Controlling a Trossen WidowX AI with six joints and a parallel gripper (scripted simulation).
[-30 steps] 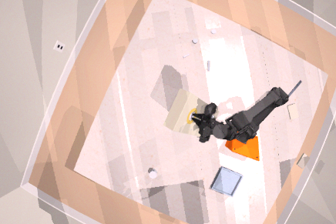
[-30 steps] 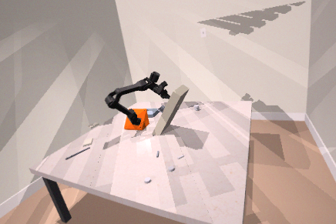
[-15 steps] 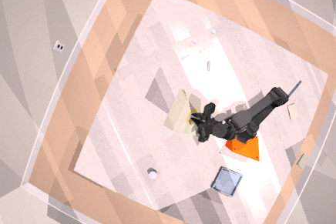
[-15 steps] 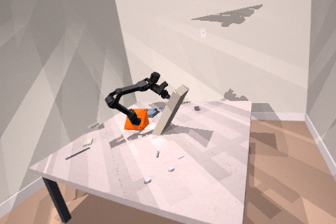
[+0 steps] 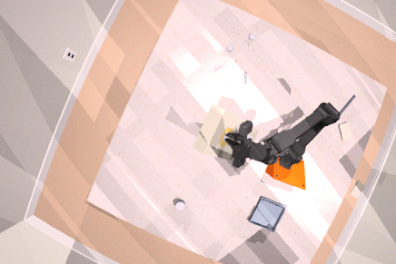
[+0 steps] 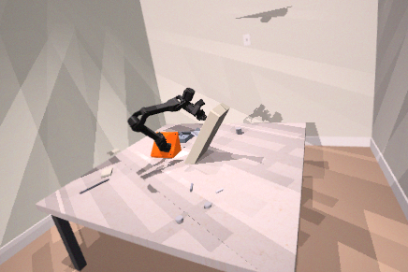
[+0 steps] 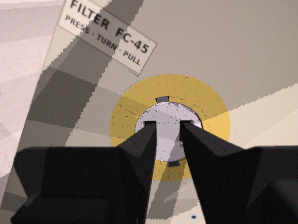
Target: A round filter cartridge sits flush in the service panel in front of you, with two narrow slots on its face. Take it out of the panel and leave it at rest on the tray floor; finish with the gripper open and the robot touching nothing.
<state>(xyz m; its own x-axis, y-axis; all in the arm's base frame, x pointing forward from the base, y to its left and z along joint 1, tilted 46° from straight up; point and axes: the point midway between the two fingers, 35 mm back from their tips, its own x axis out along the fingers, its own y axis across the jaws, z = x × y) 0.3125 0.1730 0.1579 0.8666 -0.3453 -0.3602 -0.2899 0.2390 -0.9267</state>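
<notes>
My gripper tip is now 1 cm short of the white round cartridge and 1 cm above it. Also, from my gripper tip: grey-blue tray 42 cm behind, 27 cm to the left, 24 cm below; then beige service panel 4 cm behind, 8 cm below.
</notes>
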